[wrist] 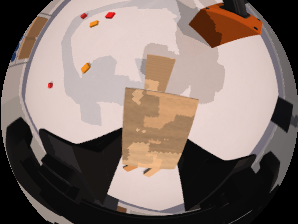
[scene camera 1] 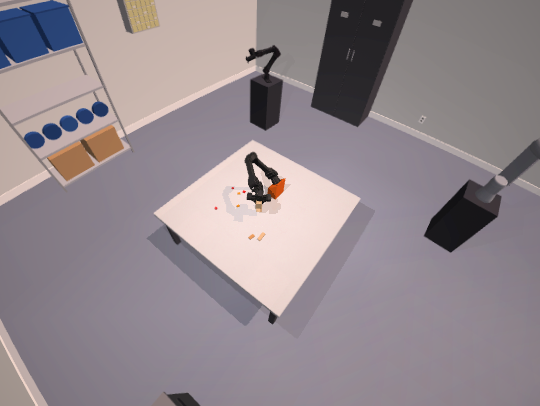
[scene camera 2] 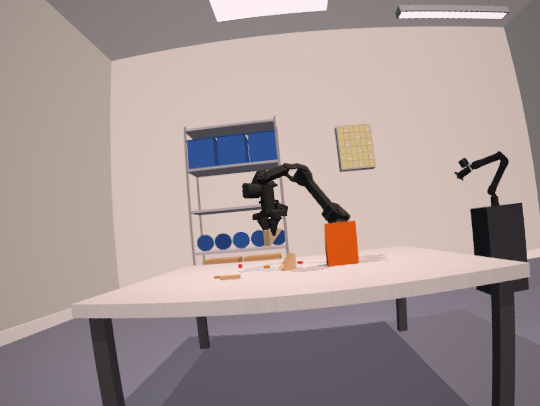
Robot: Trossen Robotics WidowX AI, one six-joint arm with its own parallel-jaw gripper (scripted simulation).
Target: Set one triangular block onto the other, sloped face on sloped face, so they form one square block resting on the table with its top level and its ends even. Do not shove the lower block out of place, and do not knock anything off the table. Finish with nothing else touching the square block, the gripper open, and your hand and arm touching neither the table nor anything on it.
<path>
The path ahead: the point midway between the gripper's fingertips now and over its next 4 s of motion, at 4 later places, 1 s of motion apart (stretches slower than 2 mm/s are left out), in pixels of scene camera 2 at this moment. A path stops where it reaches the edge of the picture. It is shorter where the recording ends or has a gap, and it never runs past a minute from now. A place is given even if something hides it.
My gripper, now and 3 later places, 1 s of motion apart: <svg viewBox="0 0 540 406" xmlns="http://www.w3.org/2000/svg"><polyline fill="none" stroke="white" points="270,236 280,255 282,259 278,235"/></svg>
</path>
